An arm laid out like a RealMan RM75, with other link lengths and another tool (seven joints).
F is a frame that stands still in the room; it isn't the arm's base.
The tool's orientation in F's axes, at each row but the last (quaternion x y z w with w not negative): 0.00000 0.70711 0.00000 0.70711; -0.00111 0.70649 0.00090 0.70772; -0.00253 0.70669 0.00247 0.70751; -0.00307 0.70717 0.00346 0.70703; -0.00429 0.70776 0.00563 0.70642; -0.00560 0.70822 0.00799 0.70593; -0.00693 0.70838 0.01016 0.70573; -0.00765 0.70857 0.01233 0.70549; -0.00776 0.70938 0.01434 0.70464; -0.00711 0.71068 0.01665 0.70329; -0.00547 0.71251 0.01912 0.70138; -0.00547 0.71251 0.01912 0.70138
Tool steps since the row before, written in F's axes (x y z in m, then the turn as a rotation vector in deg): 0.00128 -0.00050 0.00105 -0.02 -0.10 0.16; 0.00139 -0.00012 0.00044 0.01 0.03 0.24; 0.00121 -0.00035 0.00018 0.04 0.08 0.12; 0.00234 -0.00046 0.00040 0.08 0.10 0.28; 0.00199 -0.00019 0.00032 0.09 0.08 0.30; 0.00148 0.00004 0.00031 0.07 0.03 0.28; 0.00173 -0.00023 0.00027 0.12 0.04 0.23; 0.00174 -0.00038 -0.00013 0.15 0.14 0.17; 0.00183 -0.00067 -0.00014 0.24 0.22 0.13; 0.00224 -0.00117 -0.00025 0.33 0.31 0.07; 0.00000 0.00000 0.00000 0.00 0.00 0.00; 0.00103 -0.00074 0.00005 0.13 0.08 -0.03
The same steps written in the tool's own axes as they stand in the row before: -0.00105 -0.00050 0.00128 -0.16 -0.10 -0.02; -0.00044 -0.00012 0.00139 -0.24 0.03 0.01; -0.00018 -0.00036 0.00121 -0.12 0.08 0.04; -0.00040 -0.00048 0.00234 -0.28 0.10 0.08; -0.00032 -0.00022 0.00199 -0.30 0.08 0.09; -0.00031 0.00001 0.00148 -0.28 0.03 0.07; -0.00028 -0.00027 0.00172 -0.23 0.04 0.12; 0.00012 -0.00043 0.00173 -0.17 0.14 0.15; 0.00012 -0.00073 0.00181 -0.13 0.21 0.25; 0.00021 -0.00125 0.00220 -0.07 0.30 0.34; 0.00000 0.00000 0.00000 0.00 0.00 0.00; -0.00008 -0.00077 0.00100 0.03 0.07 0.13
